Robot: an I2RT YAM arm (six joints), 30 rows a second.
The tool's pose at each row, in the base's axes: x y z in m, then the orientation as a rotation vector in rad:
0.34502 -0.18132 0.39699 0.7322 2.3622 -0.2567
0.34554 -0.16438 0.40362 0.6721 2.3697 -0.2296
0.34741 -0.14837 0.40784 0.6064 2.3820 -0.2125
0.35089 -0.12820 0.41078 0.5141 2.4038 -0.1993
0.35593 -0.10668 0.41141 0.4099 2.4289 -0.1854
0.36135 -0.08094 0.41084 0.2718 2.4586 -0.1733
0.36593 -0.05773 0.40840 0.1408 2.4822 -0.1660
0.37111 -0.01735 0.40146 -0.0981 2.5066 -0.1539
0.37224 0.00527 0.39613 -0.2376 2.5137 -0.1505
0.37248 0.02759 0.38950 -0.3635 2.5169 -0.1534
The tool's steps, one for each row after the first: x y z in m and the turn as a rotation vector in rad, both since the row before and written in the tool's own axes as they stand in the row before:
0.00290 0.01430 -0.01088 -0.0367 -0.0058 -0.0353
0.00260 0.01467 -0.00746 -0.0305 -0.0028 -0.0432
0.00321 0.01941 -0.00637 -0.0341 0.0015 -0.0648
0.00275 0.02168 -0.00339 -0.0370 0.0053 -0.0738
0.00267 0.02606 -0.00241 -0.0437 0.0084 -0.0989
0.00152 0.02373 0.00019 -0.0378 0.0088 -0.0942
0.00259 0.04115 0.00236 -0.0667 0.0112 -0.1701
-0.00022 0.02308 0.00296 -0.0357 0.0078 -0.0996
-0.00103 0.02286 0.00433 -0.0279 0.0096 -0.0909

